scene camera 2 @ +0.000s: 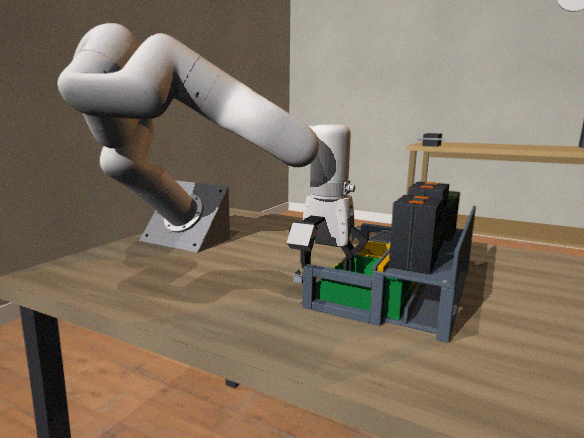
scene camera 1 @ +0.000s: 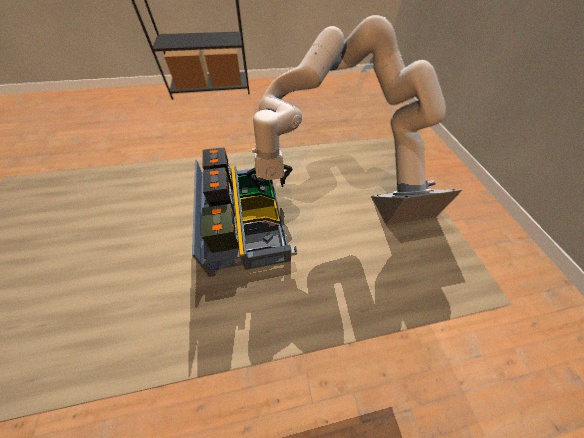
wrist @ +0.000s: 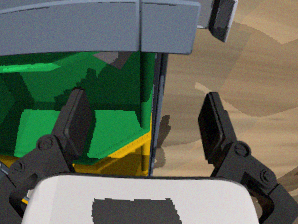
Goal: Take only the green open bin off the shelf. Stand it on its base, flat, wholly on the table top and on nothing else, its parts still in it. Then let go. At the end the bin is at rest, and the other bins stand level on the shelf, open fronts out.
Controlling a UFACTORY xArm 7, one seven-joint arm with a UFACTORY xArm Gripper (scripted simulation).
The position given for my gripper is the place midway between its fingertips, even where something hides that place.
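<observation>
I see my gripper [scene camera 2: 326, 270], and the same gripper shows in scene camera 1 [scene camera 1: 270, 186] and in the wrist view [wrist: 145, 103]. There is a green open bin [scene camera 2: 352, 295], which I also find in the wrist view [wrist: 120, 100]. A yellow bin [scene camera 1: 256, 208] is here too, and so is a grey bin [scene camera 1: 254, 232].
</observation>
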